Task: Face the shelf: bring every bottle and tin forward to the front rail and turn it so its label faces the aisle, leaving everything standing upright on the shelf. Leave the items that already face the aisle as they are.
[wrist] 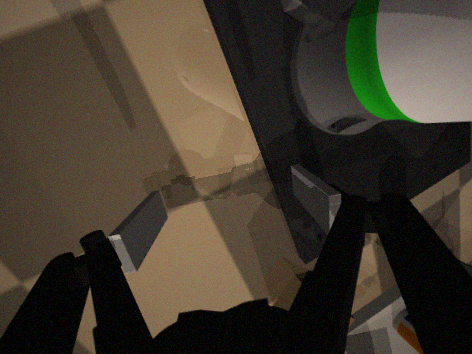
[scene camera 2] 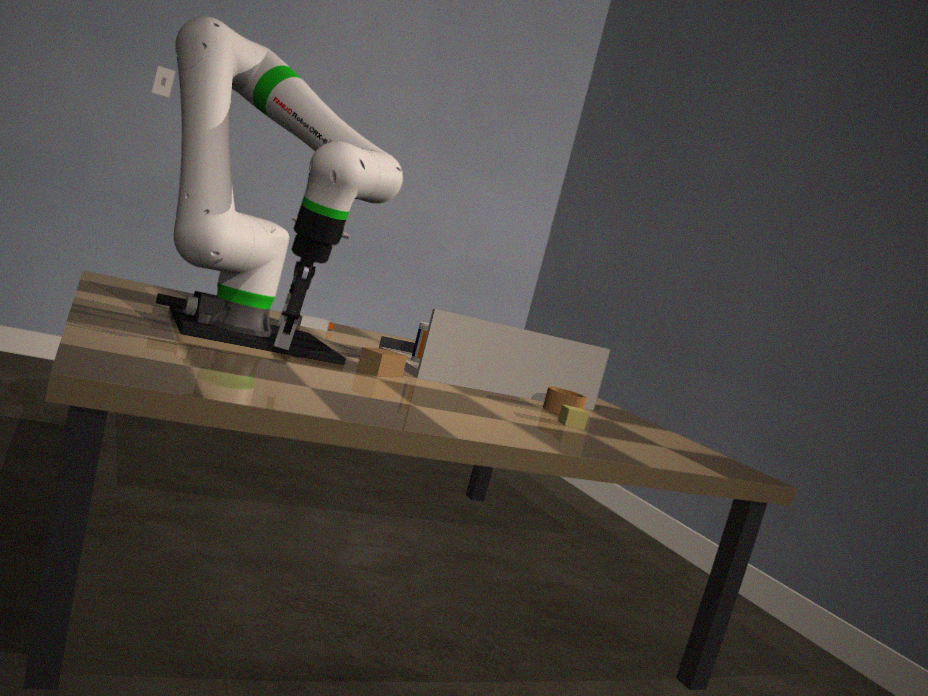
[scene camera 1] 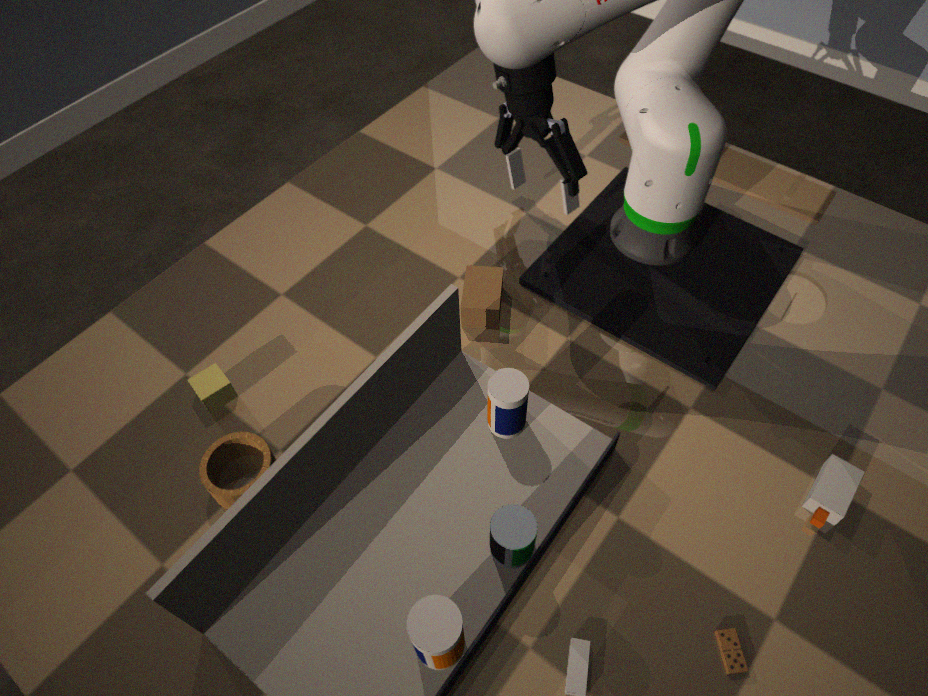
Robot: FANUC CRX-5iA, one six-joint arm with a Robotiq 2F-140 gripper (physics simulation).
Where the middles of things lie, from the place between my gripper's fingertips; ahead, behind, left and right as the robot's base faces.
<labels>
Right now my hand is 24 cm short of the cardboard box (scene camera 1: 482,293), 3 cm to the right of it and 2 cm above it. Round my hand: grey shelf (scene camera 1: 387,497) (61 cm ahead, 18 cm to the left, 3 cm above); then dark tin with green band (scene camera 1: 513,528) (56 cm ahead, 28 cm to the left, 1 cm above); then shelf back wall (scene camera 1: 202,584) (60 cm ahead, 4 cm to the left, 3 cm above).
</labels>
